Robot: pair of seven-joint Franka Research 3 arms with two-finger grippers.
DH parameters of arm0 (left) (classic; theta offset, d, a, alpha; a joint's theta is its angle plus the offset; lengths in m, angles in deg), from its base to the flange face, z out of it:
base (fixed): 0 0 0 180
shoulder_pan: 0 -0.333 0 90
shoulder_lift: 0 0 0 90
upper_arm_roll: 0 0.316 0.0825 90
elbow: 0 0 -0.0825 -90
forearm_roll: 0 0.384 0 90
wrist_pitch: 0 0 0.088 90
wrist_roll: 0 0.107 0 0
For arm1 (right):
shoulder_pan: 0 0.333 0 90
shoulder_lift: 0 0 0 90
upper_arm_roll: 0 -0.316 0.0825 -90
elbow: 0 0 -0.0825 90
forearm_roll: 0 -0.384 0 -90
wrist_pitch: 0 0 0.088 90
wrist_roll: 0 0.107 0 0
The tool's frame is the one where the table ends.
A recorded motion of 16 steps. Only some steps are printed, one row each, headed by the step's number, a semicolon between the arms.
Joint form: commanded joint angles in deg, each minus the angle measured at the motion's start. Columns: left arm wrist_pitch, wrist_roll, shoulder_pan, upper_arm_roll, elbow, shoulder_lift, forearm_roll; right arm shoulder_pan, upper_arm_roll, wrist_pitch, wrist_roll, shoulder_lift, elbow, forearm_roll.
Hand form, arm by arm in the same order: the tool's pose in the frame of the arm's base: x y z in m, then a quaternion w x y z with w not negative. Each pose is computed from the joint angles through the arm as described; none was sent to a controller.
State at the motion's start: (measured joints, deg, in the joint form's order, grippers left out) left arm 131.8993 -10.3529 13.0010 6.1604 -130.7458 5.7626 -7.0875; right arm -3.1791 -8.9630 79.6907 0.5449 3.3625 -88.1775 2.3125
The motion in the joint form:
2: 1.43 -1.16 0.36 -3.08 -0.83 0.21 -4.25; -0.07 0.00 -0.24 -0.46 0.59 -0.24 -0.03
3: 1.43 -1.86 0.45 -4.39 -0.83 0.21 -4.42; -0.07 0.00 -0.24 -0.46 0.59 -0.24 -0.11
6: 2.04 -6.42 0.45 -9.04 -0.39 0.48 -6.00; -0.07 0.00 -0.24 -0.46 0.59 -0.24 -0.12
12: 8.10 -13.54 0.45 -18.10 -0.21 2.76 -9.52; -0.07 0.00 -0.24 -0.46 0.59 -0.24 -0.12
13: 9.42 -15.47 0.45 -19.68 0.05 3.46 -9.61; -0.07 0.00 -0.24 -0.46 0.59 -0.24 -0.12
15: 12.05 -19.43 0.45 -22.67 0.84 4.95 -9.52; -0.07 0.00 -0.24 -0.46 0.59 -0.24 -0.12
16: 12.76 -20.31 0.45 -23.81 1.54 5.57 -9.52; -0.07 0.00 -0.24 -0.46 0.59 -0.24 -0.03
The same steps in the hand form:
2: 0.5063 -0.0953 0.2982 0.05845 0.99382 0.08102 -0.04829; 0.5109 0.0496 0.6585 0.02728 0.99766 0.04584 -0.04282
3: 0.5038 -0.1077 0.2981 0.05970 0.99406 0.07602 -0.04993; 0.5109 0.0498 0.6585 0.02659 0.99767 0.04594 -0.04285
6: 0.4969 -0.1494 0.2997 0.07043 0.99248 0.08540 -0.05218; 0.5109 0.0498 0.6585 0.02650 0.99767 0.04596 -0.04286
12: 0.4784 -0.2276 0.2905 0.10065 0.98919 0.09833 -0.04122; 0.5109 0.0498 0.6585 0.02650 0.99767 0.04596 -0.04286
13: 0.4754 -0.2414 0.2885 0.10479 0.98832 0.10383 -0.03825; 0.5109 0.0498 0.6585 0.02650 0.99767 0.04596 -0.04286
15: 0.4702 -0.2683 0.2858 0.11437 0.98620 0.11554 -0.03139; 0.5109 0.0498 0.6585 0.02650 0.99767 0.04596 -0.04286
16: 0.4694 -0.2795 0.2868 0.11987 0.98575 0.11449 -0.02861; 0.5109 0.0496 0.6585 0.02728 0.99766 0.04584 -0.04282

